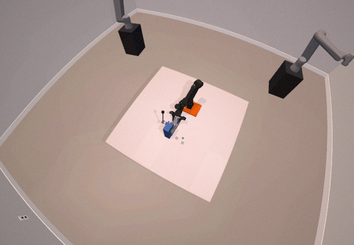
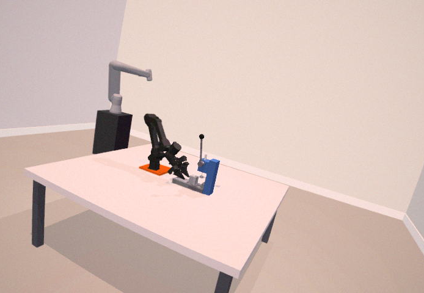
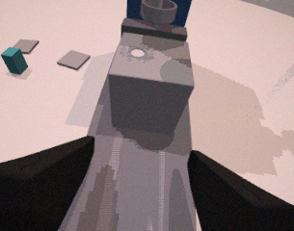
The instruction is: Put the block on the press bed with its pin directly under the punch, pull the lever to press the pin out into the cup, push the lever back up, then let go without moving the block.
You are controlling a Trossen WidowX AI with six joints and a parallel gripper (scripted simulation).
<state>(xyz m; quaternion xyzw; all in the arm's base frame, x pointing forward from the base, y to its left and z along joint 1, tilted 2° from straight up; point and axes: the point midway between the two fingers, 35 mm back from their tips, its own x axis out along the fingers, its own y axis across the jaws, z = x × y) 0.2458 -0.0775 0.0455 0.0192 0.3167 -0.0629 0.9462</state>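
Now: gripper tip 5 cm short of the pale pin and 2 cm below it. From my gripper tip the other things lie so: lever 22 cm above, 8 cm ahead, 7 cm to the right.
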